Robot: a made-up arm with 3 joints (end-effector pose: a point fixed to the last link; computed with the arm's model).
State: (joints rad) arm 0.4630 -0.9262 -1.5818
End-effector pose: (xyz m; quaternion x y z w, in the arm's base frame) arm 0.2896 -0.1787 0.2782 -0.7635 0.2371 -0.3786 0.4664
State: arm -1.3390 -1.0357 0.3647
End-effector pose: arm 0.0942 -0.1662 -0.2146 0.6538 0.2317 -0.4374 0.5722
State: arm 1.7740 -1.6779 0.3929
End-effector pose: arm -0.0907 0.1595 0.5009 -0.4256 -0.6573 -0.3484 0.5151
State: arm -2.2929 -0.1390 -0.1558
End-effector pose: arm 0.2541 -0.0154 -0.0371 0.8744 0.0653 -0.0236 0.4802
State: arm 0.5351 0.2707 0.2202
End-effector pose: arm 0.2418 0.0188 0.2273 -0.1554 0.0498 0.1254 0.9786
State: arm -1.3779 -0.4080 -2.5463
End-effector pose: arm 0.3037 0.0521 0.0652 -0.5401 0.1873 0.0773 0.8169
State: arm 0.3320 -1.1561 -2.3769
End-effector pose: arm 0.2606 -0.2948 0.1827 -0.8180 0.4663 -0.2848 0.1798
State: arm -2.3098 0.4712 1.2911
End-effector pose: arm 0.2408 0.0328 0.1308 -0.9468 0.1138 -0.2038 0.2214
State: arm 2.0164 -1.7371 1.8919
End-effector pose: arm -0.0990 0.0865 0.5250 -0.0402 -0.7080 0.2855 0.6447
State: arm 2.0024 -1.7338 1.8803
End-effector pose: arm -0.0991 0.0819 0.5258 -0.0395 -0.7106 0.2761 0.6460
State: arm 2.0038 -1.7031 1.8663
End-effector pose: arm -0.0915 0.0842 0.5265 -0.0453 -0.7029 0.2680 0.6573
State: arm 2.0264 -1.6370 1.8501
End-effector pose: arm -0.0738 0.0958 0.5262 -0.0602 -0.6814 0.2623 0.6807
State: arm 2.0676 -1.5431 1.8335
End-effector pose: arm -0.0479 0.1144 0.5228 -0.0837 -0.6476 0.2585 0.7119
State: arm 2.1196 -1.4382 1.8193
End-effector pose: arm -0.0184 0.1356 0.5150 -0.1125 -0.6071 0.2557 0.7439
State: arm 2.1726 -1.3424 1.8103
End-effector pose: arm 0.0087 0.1549 0.5041 -0.1411 -0.5677 0.2540 0.7703
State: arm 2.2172 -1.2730 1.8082
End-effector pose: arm 0.0284 0.1693 0.4934 -0.1633 -0.5373 0.2542 0.7874
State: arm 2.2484 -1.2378 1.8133
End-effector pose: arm 0.0388 0.1785 0.4861 -0.1758 -0.5198 0.2576 0.7953
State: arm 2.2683 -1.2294 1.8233
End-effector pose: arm 0.0419 0.1843 0.4824 -0.1803 -0.5129 0.2638 0.7968
